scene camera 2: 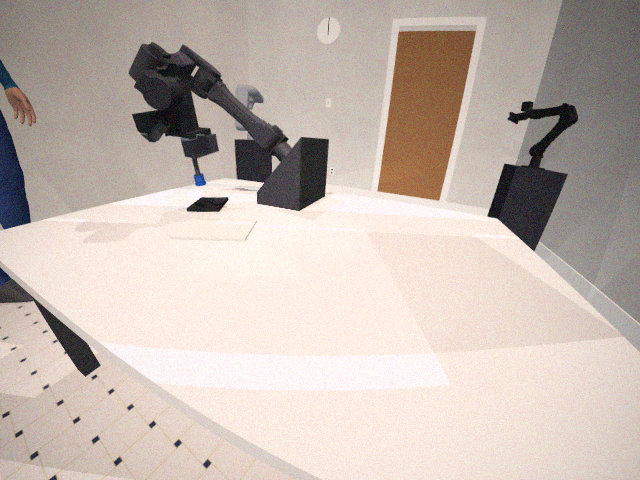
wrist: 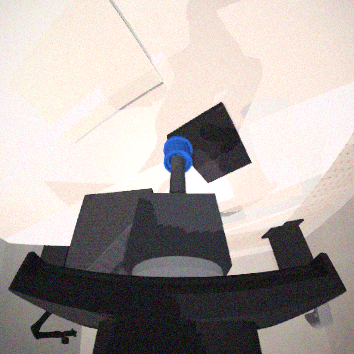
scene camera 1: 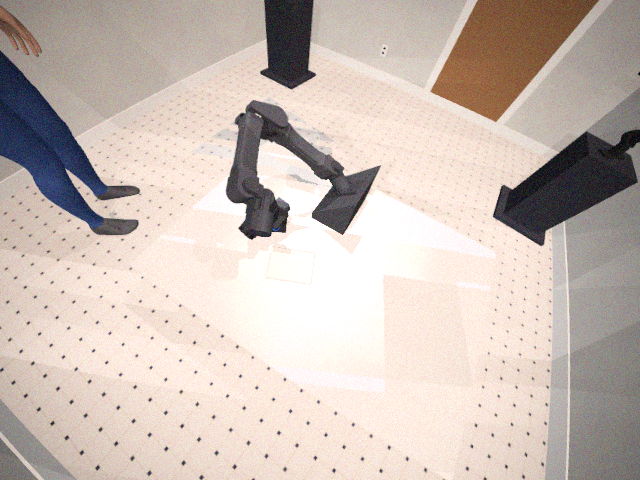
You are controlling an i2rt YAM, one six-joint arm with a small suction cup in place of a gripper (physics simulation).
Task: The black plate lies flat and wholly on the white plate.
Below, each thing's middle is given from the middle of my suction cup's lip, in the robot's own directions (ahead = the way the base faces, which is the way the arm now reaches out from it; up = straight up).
I see my suction cup 12 cm to the right of the white plate point(wrist: 82, 68), 10 cm above it and 6 cm short of it.
